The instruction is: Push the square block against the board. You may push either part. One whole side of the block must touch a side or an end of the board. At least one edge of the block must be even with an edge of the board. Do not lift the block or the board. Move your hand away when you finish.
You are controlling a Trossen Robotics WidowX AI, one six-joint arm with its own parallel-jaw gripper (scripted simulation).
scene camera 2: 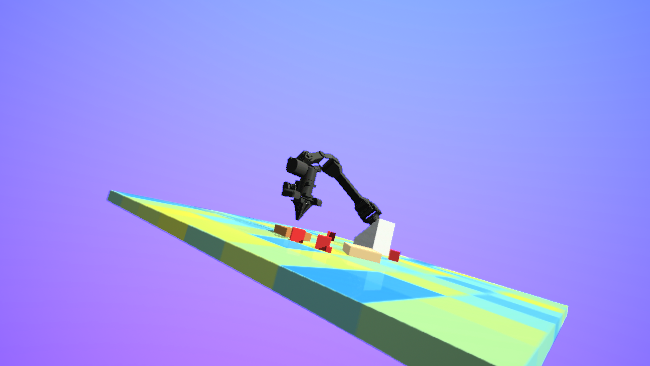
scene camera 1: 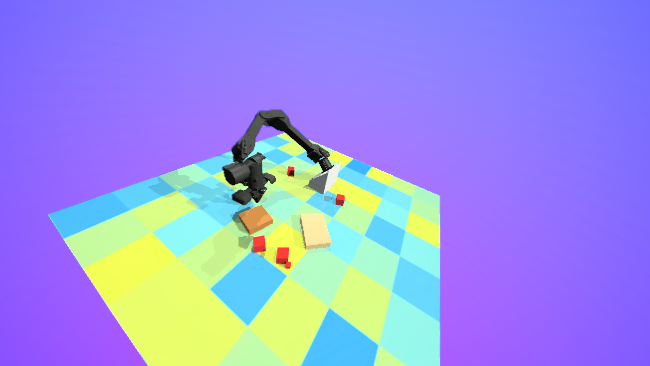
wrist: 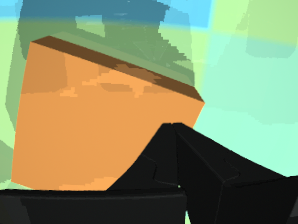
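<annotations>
On my gripper, [scene camera 2: 301, 205] and [scene camera 1: 257, 198] are the same spot. So scene camera 1 and scene camera 2 show my gripper, and it is there in the wrist view [171, 132] too.
</annotations>
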